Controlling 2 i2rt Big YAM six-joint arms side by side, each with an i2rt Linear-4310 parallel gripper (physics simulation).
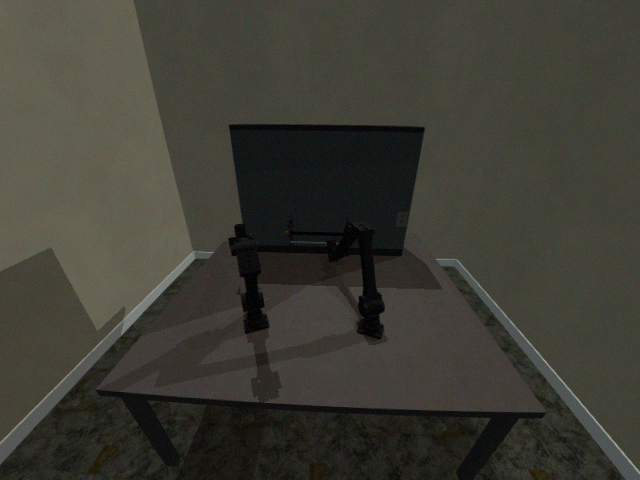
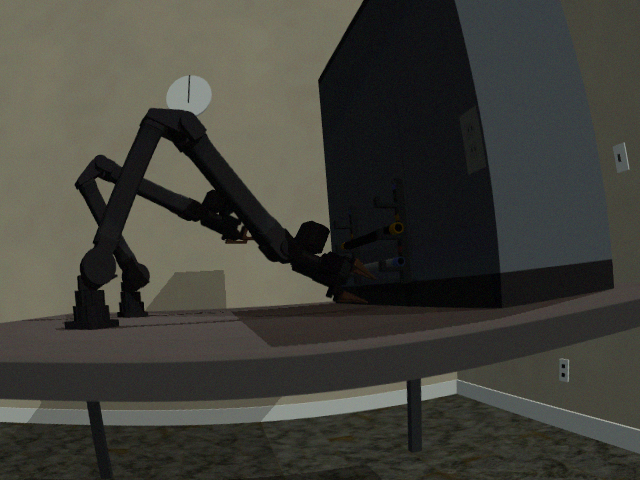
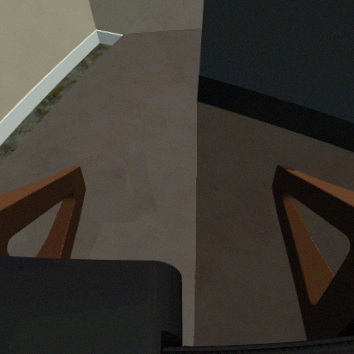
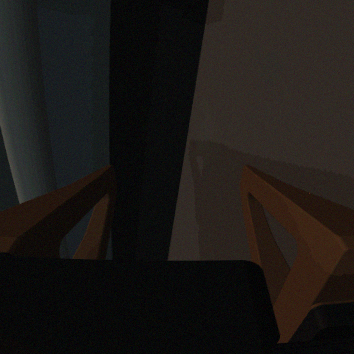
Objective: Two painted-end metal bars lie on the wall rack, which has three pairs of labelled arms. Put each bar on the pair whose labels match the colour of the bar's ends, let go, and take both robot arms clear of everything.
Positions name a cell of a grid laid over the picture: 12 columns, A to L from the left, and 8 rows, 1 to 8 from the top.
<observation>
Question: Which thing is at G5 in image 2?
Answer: My right gripper.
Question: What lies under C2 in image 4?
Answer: A dark rack panel.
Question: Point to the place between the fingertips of my right gripper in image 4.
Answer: G4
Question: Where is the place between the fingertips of my left gripper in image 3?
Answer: G4
</observation>
